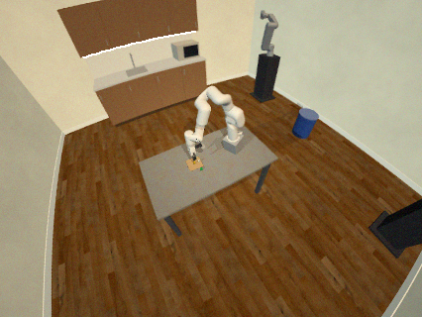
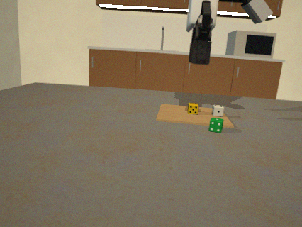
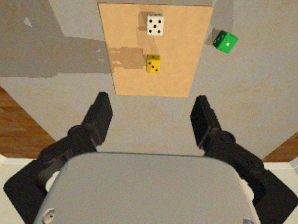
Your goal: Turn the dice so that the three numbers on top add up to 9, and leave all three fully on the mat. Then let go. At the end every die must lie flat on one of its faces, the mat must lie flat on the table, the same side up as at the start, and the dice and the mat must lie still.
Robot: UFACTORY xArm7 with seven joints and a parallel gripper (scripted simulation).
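Now: hand 30 mm past the green die, 100 mm to the right of it and 110 mm above it. Also, from my hand: tan mat (110 mm below); then white die (50 mm behind, 100 mm below); then yellow die (100 mm below).
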